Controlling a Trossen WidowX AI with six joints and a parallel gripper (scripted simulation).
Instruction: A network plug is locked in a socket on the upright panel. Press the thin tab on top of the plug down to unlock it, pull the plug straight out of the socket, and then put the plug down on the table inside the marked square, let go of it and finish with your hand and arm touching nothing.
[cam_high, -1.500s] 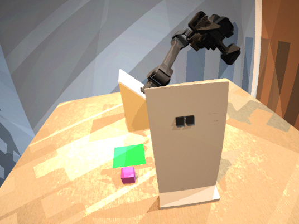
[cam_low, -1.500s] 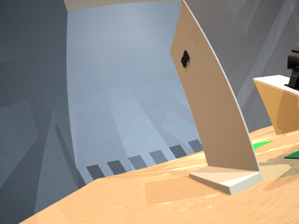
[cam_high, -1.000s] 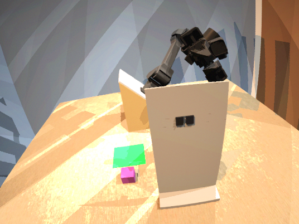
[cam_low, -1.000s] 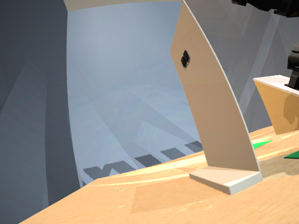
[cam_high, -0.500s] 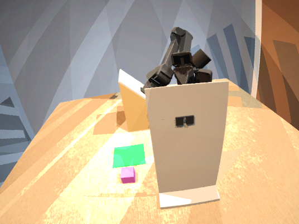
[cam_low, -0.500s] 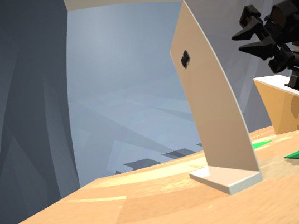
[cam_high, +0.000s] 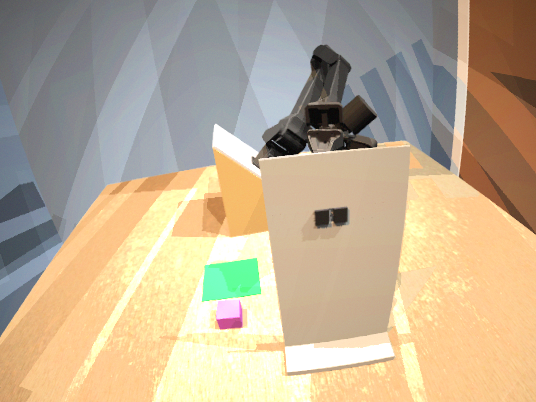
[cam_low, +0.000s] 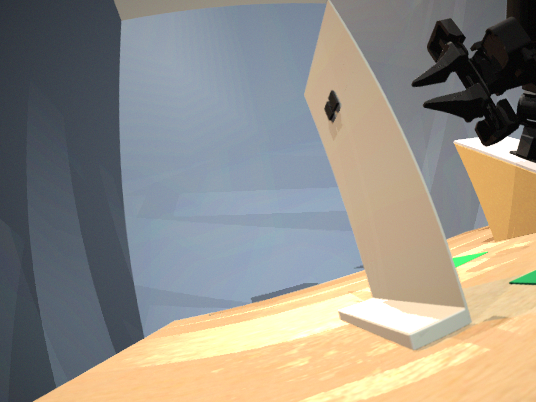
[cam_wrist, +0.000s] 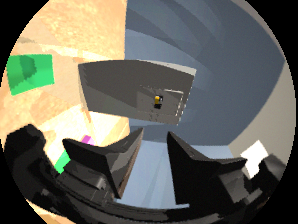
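Now: gripper tip 110 mm short of the network plug and 10 mm to the left of it. Also, from my gripper tip: upright white panel: 130 mm ahead, 100 mm below, 10 mm to the right; green marked square: 250 mm below, 180 mm to the right, 90 mm behind.
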